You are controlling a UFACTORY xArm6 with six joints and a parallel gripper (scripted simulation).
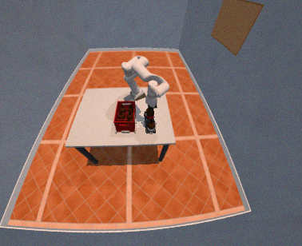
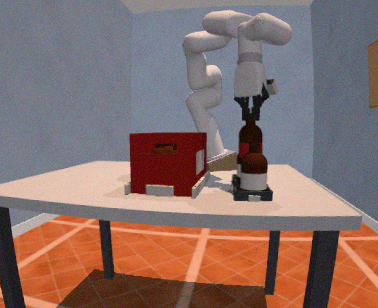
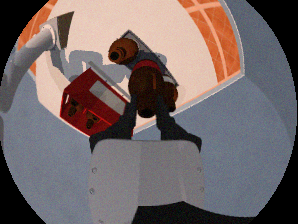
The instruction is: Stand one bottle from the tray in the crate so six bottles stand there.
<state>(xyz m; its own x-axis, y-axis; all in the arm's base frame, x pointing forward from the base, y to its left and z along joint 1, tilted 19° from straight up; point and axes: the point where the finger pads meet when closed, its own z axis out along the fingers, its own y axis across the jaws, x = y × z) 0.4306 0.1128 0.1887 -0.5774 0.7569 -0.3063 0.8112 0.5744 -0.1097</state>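
The brown bottle lies 7 cm below my hand. Also, from my hand: red crate: 24 cm to the right, 15 cm below, 7 cm behind; tray: 22 cm below.
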